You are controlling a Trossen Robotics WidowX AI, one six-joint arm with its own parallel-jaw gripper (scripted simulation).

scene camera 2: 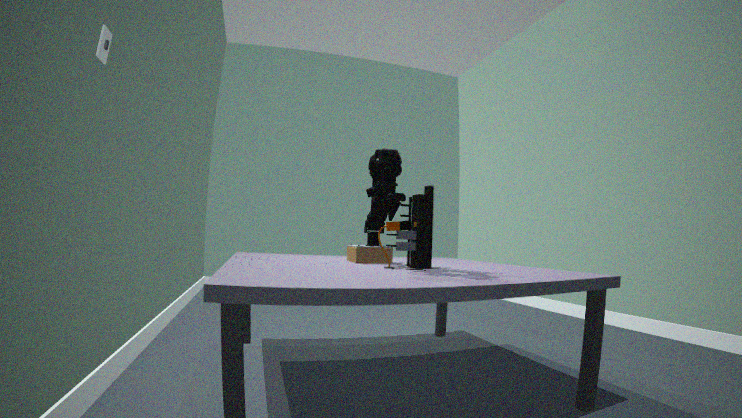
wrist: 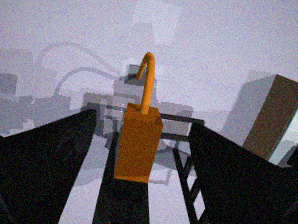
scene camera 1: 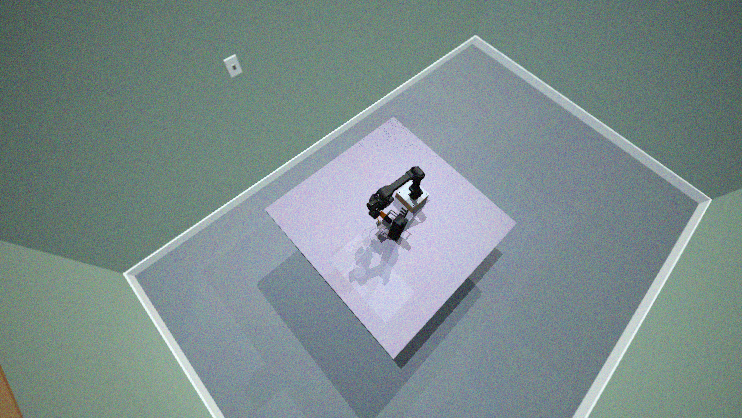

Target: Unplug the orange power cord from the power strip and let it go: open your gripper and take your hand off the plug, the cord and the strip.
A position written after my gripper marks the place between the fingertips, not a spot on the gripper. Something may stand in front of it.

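Observation:
My gripper (scene camera 2: 387, 221): open, holding nothing. Also visible, same gripper (wrist: 144, 123).

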